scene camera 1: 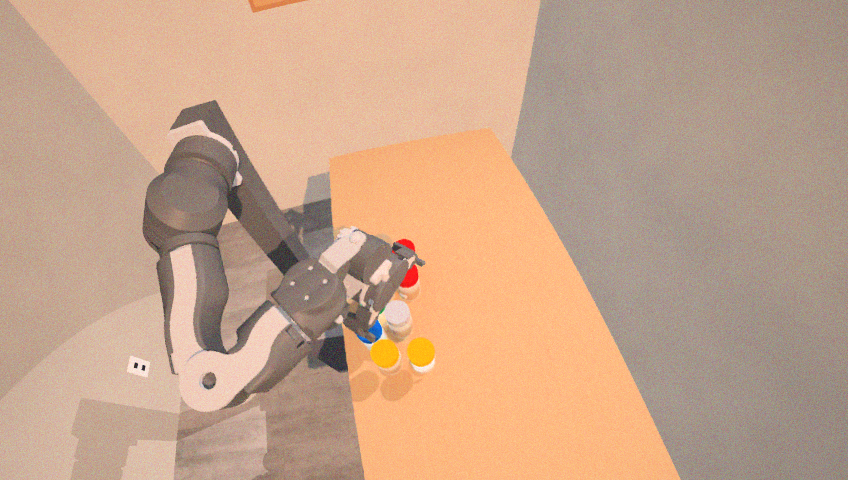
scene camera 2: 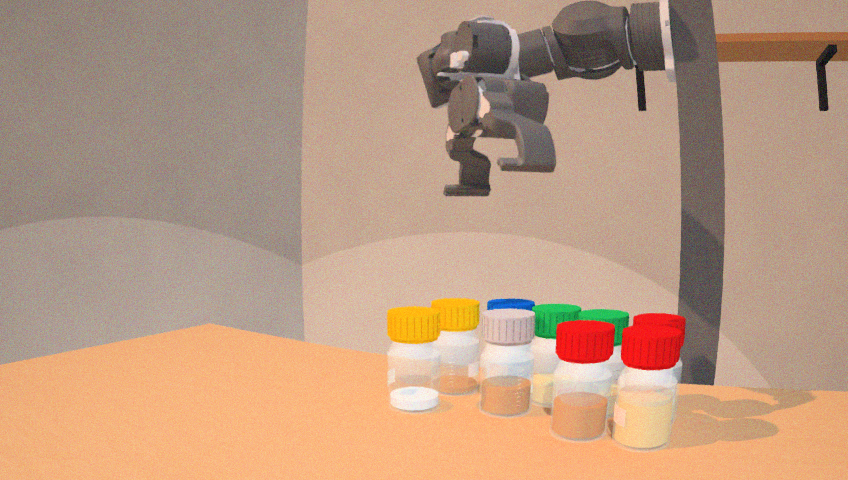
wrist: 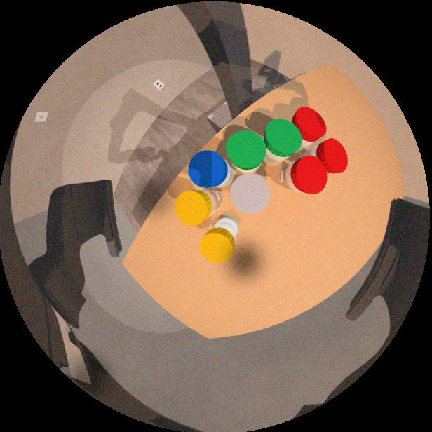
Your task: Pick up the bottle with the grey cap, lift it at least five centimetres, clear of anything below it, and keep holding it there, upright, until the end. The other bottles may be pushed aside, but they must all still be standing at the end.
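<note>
The bottle with the grey cap [scene camera 1: 398,315] [scene camera 2: 507,356] [wrist: 250,193] stands upright on the table [scene camera 1: 511,309] [scene camera 2: 178,410] [wrist: 310,260] among the other bottles, with brown contents low in it. My gripper [scene camera 1: 395,299] [scene camera 2: 487,177] [wrist: 212,243] is open and empty, its fingers wide apart. It hangs high above the bottles in the scene camera 2 view. In the wrist view the grey cap lies between the two fingers' sides, nearer the top of the picture than the fingertips. In the scene camera 1 view the gripper hides part of the group.
Two yellow-capped bottles [wrist: 217,245] [wrist: 193,207], a blue-capped bottle [wrist: 207,169], two green-capped bottles [wrist: 246,150] [wrist: 283,137] and three red-capped bottles [wrist: 309,174] [wrist: 332,156] [wrist: 309,124] stand upright around it. Blue and the nearer green are close beside it. The table edge runs behind blue.
</note>
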